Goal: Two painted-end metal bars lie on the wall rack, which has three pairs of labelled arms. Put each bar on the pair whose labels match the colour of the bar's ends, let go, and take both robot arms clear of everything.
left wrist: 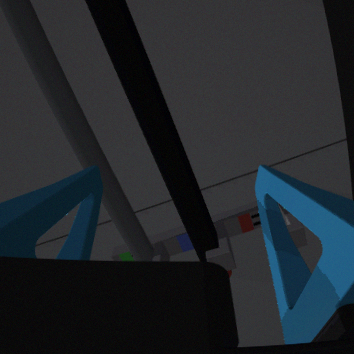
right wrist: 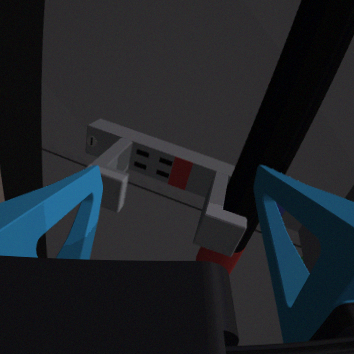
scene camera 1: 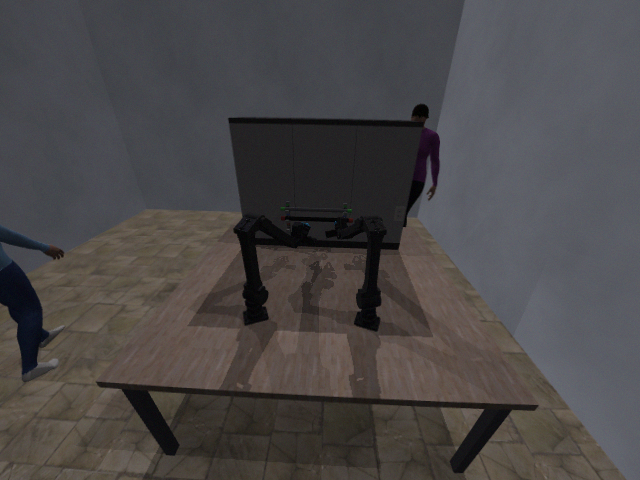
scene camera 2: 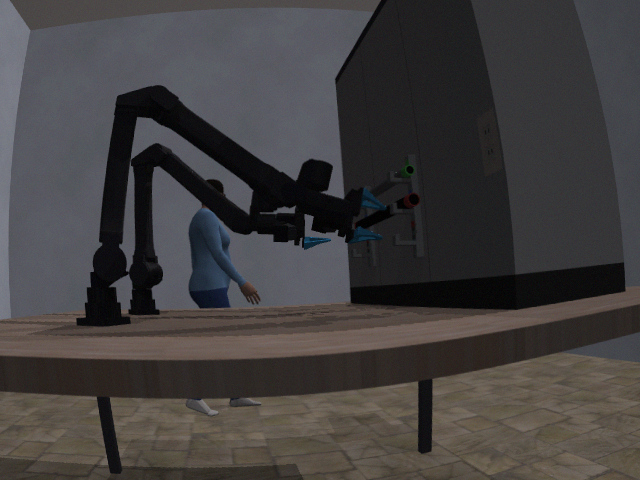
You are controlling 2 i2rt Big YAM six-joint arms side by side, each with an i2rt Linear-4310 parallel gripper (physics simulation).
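Places are measured from the left arm's base along level axes (x left, y back, z up), in metres.
Pixels of known places: left gripper, fingertip midpoint: [left wrist: 178, 175] [scene camera 1: 306, 228]; right gripper, fingertip midpoint: [right wrist: 177, 175] [scene camera 2: 383, 223]; left arm's base at its link origin: [scene camera 1: 255, 316] [scene camera 2: 143, 314]; right arm's base at its link origin: [scene camera 1: 367, 322] [scene camera 2: 104, 324].
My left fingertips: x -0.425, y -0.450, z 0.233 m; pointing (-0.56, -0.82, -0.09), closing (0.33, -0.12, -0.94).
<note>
For each thing: its top centre in the pictures, then the offset to it from my left fingertips. "spot": a spot on its surface instead. Level surfaces: height alone.
- grey bar with green ends, top centre: [left wrist: 46, 99] [scene camera 2: 379, 184] [scene camera 1: 316, 208] dx -0.107, dy -0.094, dz +0.103 m
- wall rack at its top centre: [scene camera 2: 400, 155] dx -0.295, dy -0.008, dz +0.137 m
- black bar with red ends, top centre: [left wrist: 111, 62] [scene camera 2: 381, 209] [scene camera 1: 316, 217] dx -0.112, dy -0.089, dz +0.033 m
- wooden table at its surface level: dz -0.233 m
- socket plate at a spot on its surface: [scene camera 2: 489, 142] [scene camera 1: 399, 213] spot: dx -0.672, dy +0.118, dz +0.067 m
A grey bar with green ends [scene camera 1: 315, 209] [scene camera 2: 407, 169] [left wrist: 81, 125] lies on the top arms of the wall rack [scene camera 2: 419, 242] [right wrist: 160, 146], beside the green label. A black bar with red ends [scene camera 1: 317, 219] [scene camera 2: 412, 200] [left wrist: 147, 115] [right wrist: 277, 125] lies on the middle pair, labelled blue. The lowest pair, labelled red, holds no bar. My left gripper [left wrist: 178, 175] is open and empty, short of the rack, with the black bar seen between its fingers. My right gripper [scene camera 2: 383, 222] [right wrist: 177, 175] is open and empty, close in front of the black bar's right part.
The rack is fixed to a dark grey wall panel [scene camera 1: 325, 165] [scene camera 2: 449, 222] standing on the wooden table [scene camera 1: 310, 361] [scene camera 2: 258, 346]. A socket plate [scene camera 1: 399, 212] [scene camera 2: 489, 142] is on the panel at the right. A person in blue [scene camera 1: 18, 294] [scene camera 2: 211, 253] and one in purple [scene camera 1: 426, 155] stand beyond the table.
</note>
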